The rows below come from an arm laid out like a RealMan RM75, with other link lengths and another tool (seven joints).
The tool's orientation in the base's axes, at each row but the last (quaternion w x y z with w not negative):
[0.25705, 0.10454, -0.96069, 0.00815]
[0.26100, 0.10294, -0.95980, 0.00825]
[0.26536, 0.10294, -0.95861, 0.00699]
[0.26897, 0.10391, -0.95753, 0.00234]
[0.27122, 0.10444, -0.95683, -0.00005]
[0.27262, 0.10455, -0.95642, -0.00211]
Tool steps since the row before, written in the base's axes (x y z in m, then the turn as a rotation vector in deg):
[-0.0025, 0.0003, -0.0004, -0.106, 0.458, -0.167]
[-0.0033, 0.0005, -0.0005, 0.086, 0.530, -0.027]
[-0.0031, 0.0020, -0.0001, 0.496, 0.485, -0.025]
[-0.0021, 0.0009, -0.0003, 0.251, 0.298, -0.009]
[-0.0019, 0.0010, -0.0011, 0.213, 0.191, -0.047]
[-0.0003, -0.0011, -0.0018, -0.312, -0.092, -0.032]
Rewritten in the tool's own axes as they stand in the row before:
[0.0019, 0.0008, 0.0016, -0.083, 0.463, 0.165]
[0.0024, 0.0011, 0.0020, -0.188, 0.500, -0.056]
[0.0022, 0.0026, 0.0015, -0.522, 0.374, -0.263]
[0.0014, 0.0013, 0.0013, -0.273, 0.241, -0.139]
[0.0008, 0.0013, 0.0019, -0.240, 0.142, -0.081]
[-0.0005, -0.0011, 0.0017, 0.261, -0.030, 0.195]

